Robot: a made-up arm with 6 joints. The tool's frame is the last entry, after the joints.
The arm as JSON. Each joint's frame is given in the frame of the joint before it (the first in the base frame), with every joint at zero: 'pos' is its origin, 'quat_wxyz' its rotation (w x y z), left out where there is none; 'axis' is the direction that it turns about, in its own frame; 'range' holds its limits. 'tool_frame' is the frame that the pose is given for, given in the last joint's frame.
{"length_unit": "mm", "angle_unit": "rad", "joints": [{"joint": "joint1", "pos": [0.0, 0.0, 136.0], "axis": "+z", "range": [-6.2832, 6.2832]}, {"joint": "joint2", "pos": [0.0, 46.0, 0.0], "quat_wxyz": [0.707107, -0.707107, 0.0, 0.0], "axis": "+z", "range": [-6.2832, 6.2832]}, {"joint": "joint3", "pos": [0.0, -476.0, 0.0], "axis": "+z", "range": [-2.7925, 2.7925]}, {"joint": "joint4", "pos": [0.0, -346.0, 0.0], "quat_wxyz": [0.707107, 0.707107, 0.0, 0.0], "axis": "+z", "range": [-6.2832, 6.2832]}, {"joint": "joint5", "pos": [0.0, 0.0, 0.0], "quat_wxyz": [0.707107, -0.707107, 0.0, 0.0], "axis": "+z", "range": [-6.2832, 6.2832]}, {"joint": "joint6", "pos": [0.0, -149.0, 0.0], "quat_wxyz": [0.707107, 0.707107, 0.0, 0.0], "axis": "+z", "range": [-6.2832, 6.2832]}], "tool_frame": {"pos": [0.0, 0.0, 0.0]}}
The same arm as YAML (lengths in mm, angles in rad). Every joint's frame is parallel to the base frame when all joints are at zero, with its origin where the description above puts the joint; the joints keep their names.
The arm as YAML. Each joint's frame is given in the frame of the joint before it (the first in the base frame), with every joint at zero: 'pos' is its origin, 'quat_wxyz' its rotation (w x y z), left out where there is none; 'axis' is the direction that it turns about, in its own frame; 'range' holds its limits. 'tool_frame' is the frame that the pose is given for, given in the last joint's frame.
length_unit: mm
angle_unit: rad
joints:
  - joint: joint1
    pos: [0.0, 0.0, 136.0]
    axis: "+z"
    range: [-6.2832, 6.2832]
  - joint: joint2
    pos: [0.0, 46.0, 0.0]
    axis: "+y"
    range: [-6.2832, 6.2832]
  - joint: joint3
    pos: [0.0, 0.0, 476.0]
    axis: "+y"
    range: [-2.7925, 2.7925]
  - joint: joint4
    pos: [0.0, 0.0, 346.0]
    axis: "+z"
    range: [-6.2832, 6.2832]
  - joint: joint5
    pos: [0.0, 0.0, 0.0]
    axis: "+y"
    range: [-6.2832, 6.2832]
  - joint: joint6
    pos: [0.0, 0.0, 149.0]
    axis: "+z"
    range: [-6.2832, 6.2832]
tool_frame:
  pos: [0.0, 0.0, 0.0]

